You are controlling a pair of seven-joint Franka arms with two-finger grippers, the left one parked.
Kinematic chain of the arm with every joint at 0, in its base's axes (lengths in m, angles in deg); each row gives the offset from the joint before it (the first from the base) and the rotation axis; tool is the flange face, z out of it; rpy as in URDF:
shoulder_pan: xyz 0 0 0.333 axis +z
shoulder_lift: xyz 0 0 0 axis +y
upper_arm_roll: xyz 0 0 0.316 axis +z
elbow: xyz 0.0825 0 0 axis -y
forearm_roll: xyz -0.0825 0 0.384 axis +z
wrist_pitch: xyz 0 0 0 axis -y
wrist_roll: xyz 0.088 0 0 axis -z
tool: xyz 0 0 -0.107 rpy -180 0 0
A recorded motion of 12 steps. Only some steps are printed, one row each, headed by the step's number.
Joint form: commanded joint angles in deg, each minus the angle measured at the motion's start. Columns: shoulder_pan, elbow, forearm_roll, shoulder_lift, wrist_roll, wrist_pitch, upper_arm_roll.
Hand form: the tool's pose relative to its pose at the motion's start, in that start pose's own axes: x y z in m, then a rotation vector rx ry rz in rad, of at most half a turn. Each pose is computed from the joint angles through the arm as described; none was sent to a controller.
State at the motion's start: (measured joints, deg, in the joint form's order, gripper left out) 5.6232 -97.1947 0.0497 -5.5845 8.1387 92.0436 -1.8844
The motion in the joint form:
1: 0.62 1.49 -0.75 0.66 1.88 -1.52 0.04
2: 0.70 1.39 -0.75 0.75 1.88 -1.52 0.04
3: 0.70 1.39 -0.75 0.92 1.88 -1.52 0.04
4: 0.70 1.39 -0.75 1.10 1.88 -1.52 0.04
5: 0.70 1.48 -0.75 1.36 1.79 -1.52 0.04
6: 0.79 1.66 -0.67 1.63 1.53 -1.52 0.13
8: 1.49 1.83 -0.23 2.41 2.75 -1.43 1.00
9: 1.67 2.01 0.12 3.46 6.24 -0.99 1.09
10: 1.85 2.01 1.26 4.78 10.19 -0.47 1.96
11: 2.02 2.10 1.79 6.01 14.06 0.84 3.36
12: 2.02 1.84 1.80 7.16 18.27 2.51 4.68
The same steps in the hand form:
1: 0.0007 -0.0049 -0.0039 -0.0152 -0.0097 0.0211
2: 0.0009 -0.0057 -0.0022 -0.0158 -0.0130 0.0197
3: 0.0018 -0.0059 -0.0007 -0.0164 -0.0159 0.0197
4: 0.0027 -0.0061 0.0010 -0.0170 -0.0190 0.0197
5: 0.0040 -0.0063 0.0027 -0.0176 -0.0219 0.0181
6: 0.0051 -0.0084 0.0037 -0.0167 -0.0236 0.0105
8: 0.0065 -0.0246 0.0096 -0.0125 -0.0335 0.0046
9: 0.0117 -0.0289 0.0174 -0.0096 -0.0416 0.0610
10: 0.0161 -0.0423 0.0293 0.0038 -0.0598 0.1128
11: 0.0204 -0.0596 0.0386 0.0110 -0.0602 0.1541
12: 0.0247 -0.0737 0.0497 0.0110 -0.0570 0.2054

